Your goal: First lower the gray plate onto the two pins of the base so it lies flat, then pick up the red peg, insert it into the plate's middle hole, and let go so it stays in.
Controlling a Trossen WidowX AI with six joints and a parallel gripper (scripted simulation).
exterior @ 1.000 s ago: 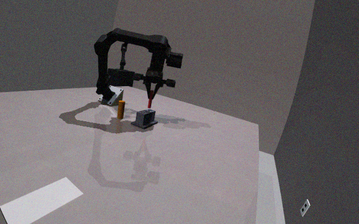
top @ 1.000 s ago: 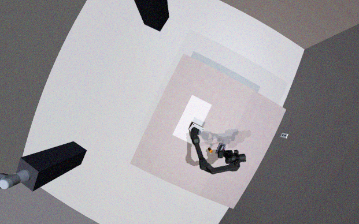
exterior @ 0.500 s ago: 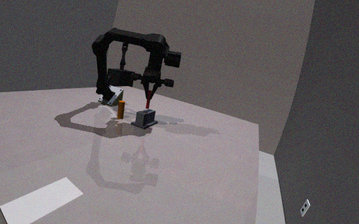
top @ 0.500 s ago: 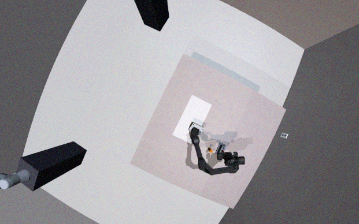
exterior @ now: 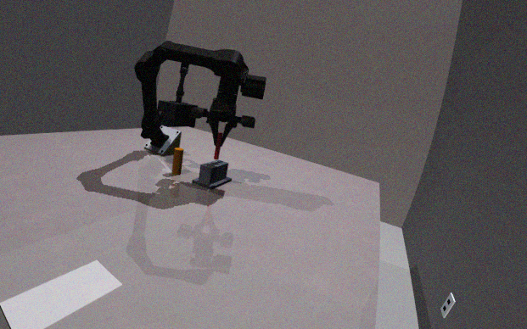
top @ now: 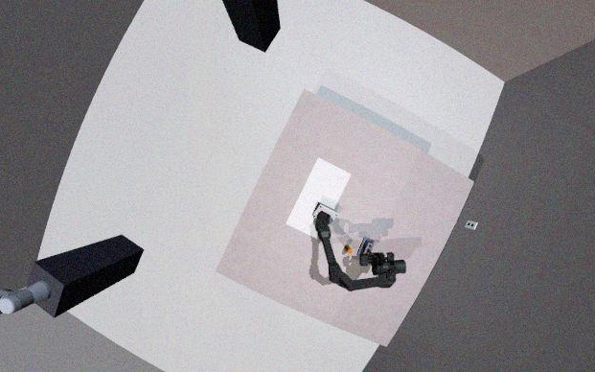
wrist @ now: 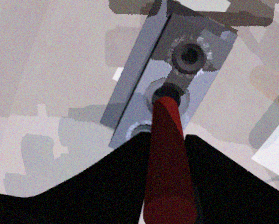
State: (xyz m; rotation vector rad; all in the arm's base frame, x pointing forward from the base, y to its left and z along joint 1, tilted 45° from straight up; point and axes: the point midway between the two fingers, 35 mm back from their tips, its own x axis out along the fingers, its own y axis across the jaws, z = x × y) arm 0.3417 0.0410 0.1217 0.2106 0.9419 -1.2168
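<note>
Now: gripper tip 7 cm above the gray plate. Also, from my gripper tip: orange cylinder (11 cm behind, 5 cm to the right, 7 cm below); red peg (right at my gripper tip); base (10 cm below).
</note>
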